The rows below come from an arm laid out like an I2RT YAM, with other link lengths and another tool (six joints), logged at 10 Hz.
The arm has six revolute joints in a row. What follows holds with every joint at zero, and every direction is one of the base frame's.
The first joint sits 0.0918 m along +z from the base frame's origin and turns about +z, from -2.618 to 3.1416 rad.
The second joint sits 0.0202 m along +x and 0.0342 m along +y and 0.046 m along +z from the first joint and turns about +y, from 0 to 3.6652 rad.
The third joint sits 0.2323 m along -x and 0.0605 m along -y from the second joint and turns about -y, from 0 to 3.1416 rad.
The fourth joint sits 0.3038 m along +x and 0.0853 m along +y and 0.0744 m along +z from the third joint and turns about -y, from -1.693 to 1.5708 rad.
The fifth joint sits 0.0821 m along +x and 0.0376 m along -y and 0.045 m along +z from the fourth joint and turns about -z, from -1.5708 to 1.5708 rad.
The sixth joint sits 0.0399 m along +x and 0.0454 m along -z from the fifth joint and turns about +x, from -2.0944 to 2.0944 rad.
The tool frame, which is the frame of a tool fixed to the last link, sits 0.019 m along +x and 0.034 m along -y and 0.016 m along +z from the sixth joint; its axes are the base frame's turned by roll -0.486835, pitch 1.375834 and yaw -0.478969 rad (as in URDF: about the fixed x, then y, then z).
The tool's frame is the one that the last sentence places.
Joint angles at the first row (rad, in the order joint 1, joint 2, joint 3, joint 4, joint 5, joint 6):
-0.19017, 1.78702, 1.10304, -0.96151, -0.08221, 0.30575
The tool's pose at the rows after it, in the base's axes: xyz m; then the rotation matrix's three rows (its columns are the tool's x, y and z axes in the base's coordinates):
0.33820 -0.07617 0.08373; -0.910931 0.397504 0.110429; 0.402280 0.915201 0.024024; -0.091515 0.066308 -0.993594
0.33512 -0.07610 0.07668; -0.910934 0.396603 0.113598; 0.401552 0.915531 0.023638; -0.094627 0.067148 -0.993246
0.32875 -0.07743 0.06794; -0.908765 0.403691 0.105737; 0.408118 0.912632 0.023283; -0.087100 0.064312 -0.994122
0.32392 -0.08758 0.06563; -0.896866 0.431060 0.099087; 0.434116 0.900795 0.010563; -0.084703 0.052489 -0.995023
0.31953 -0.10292 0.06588; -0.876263 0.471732 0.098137; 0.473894 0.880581 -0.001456; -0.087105 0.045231 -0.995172
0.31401 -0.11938 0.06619; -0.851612 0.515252 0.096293; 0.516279 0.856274 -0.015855; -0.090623 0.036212 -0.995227
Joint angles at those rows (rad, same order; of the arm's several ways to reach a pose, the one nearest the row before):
-0.19016, 1.78704, 1.09313, -0.94166, -0.08221, 0.30500
-0.19168, 1.78702, 1.06793, -0.91343, -0.08221, 0.30271
-0.19894, 1.78701, 1.03588, -0.88941, -0.08106, 0.30270
-0.22945, 1.78700, 1.02596, -0.88445, -0.07000, 0.30271
-0.27561, 1.78700, 1.02596, -0.88370, -0.06237, 0.30271
-0.32559, 1.78703, 1.02599, -0.88216, -0.05283, 0.30346

